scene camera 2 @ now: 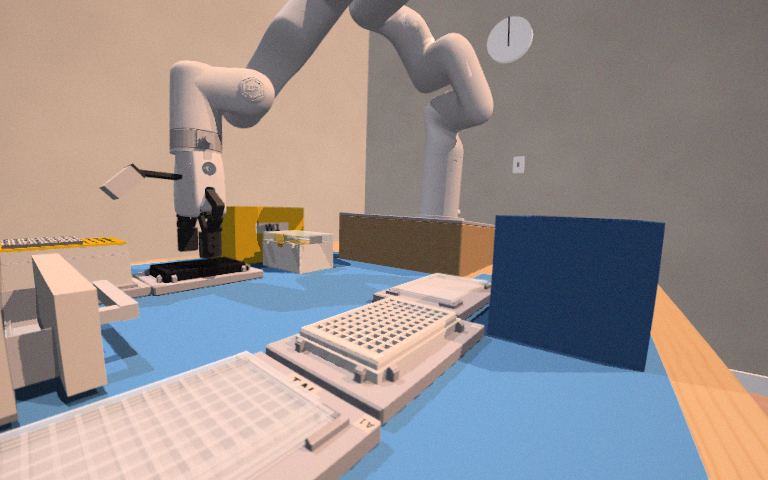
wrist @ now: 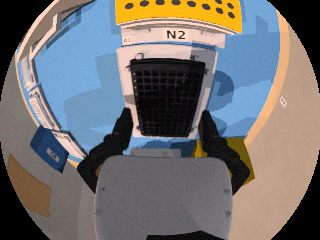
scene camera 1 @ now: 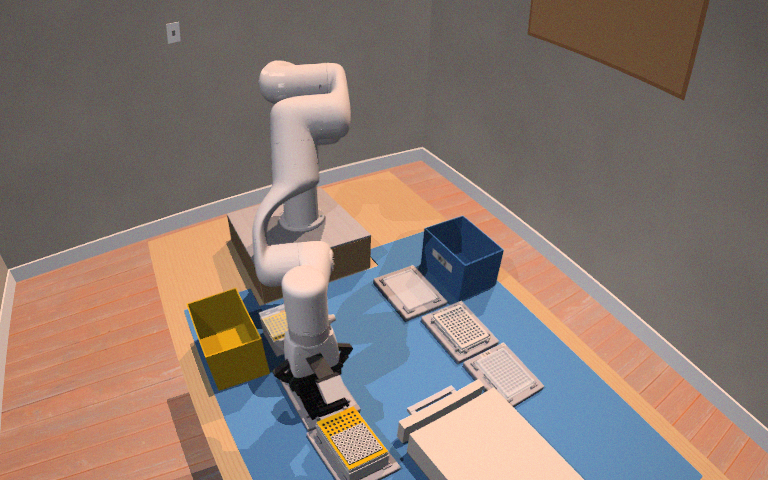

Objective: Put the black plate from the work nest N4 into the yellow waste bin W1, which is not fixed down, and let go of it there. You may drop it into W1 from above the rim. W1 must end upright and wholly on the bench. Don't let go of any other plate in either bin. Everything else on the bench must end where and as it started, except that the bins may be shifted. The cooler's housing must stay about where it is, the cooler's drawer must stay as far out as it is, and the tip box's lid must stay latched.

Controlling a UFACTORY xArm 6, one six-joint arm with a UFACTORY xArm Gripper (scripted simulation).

The pictures show: the gripper, a cooler, a black plate, a blue bin, a yellow waste bin W1, a tip box and a grey work nest.
The gripper is seen too in the wrist view and in scene camera 1.
